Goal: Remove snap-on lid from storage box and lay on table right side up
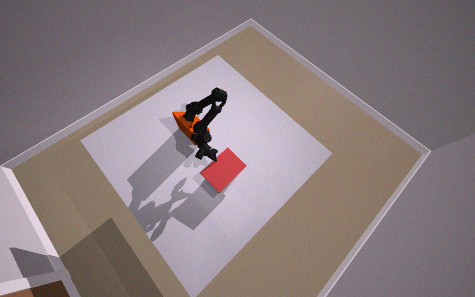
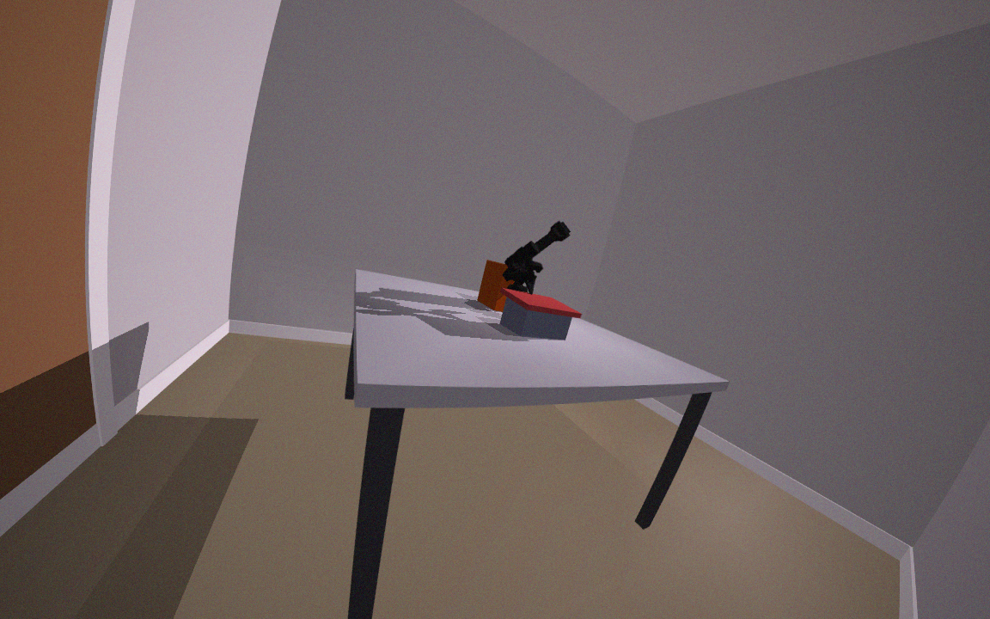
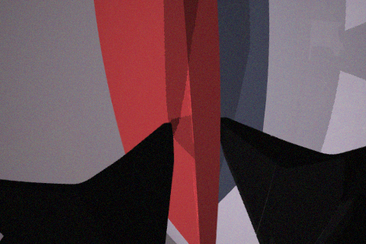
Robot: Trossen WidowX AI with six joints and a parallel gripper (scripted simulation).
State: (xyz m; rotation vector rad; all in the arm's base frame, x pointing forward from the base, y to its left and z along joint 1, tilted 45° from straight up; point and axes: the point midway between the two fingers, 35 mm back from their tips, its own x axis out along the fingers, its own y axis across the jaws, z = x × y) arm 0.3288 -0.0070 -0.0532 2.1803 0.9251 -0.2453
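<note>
Now: gripper tip 8 cm short of the red lid and 1 cm to the right of it. From my gripper tip the other things lie so: grey-blue storage box (8 cm ahead, 6 cm below, 1 cm to the left).
</note>
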